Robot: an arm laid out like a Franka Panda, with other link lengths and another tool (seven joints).
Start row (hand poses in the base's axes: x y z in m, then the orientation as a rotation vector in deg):
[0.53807, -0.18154, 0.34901, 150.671, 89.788, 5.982]
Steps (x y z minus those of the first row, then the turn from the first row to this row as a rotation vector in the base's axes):
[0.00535, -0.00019, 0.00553, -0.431, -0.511, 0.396]
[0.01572, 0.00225, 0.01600, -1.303, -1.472, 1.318]
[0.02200, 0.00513, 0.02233, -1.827, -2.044, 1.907]
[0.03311, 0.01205, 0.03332, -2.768, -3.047, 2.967]
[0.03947, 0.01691, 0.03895, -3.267, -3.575, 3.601]
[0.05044, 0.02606, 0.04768, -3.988, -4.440, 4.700]
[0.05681, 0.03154, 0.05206, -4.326, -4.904, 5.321]
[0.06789, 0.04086, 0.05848, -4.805, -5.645, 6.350]
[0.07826, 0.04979, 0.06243, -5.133, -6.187, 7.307]
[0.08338, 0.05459, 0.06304, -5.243, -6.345, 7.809]
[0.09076, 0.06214, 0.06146, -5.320, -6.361, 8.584]
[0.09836, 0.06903, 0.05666, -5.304, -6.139, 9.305]
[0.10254, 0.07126, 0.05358, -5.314, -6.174, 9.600]
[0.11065, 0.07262, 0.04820, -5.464, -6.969, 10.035]
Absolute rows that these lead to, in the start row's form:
[0.54342, -0.18173, 0.35454, 149.809, 90.001, 6.319]
[0.55379, -0.17929, 0.36501, 148.007, 90.597, 6.907]
[0.56007, -0.17641, 0.37134, 146.899, 90.992, 7.251]
[0.57118, -0.16949, 0.38233, 144.917, 91.690, 7.832]
[0.57754, -0.16463, 0.38796, 143.810, 92.142, 8.135]
[0.58851, -0.15548, 0.39669, 142.018, 92.976, 8.707]
[0.59488, -0.15000, 0.40107, 141.065, 93.472, 9.052]
[0.60596, -0.14068, 0.40749, 139.552, 94.320, 9.648]
[0.61633, -0.13175, 0.41144, 138.294, 95.189, 10.110]
[0.62145, -0.12695, 0.41205, 137.735, 95.709, 10.245]
[0.62883, -0.11940, 0.41047, 137.042, 96.622, 10.246]
[0.63643, -0.11251, 0.40567, 136.564, 97.586, 10.024]
[0.64061, -0.11028, 0.40259, 136.296, 97.929, 10.076]
[0.64872, -0.10892, 0.39721, 135.457, 98.113, 10.958]

